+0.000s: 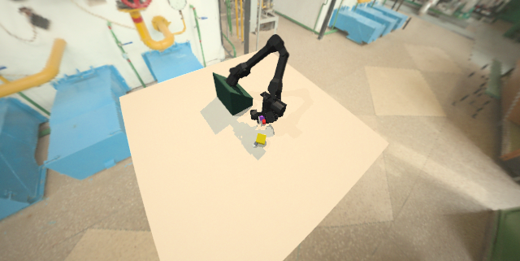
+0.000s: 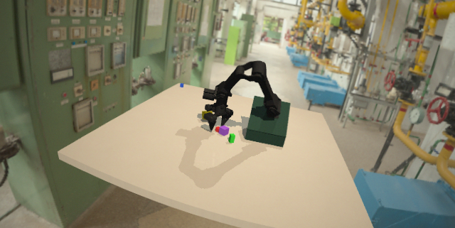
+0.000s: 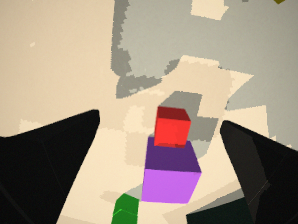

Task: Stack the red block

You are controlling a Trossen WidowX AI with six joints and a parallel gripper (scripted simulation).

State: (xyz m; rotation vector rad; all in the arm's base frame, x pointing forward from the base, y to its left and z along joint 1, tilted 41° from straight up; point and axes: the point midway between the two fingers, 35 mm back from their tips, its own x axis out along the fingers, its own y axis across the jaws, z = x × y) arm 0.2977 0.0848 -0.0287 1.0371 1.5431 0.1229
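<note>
My gripper tip is 1 cm past the small red block and 1 cm above it. Also, from my gripper tip: purple block (4 cm behind, 2 cm to the left); then small blue block (69 cm to the right, 42 cm ahead); then yellow block (11 cm to the right, 8 cm ahead, 1 cm above).
</note>
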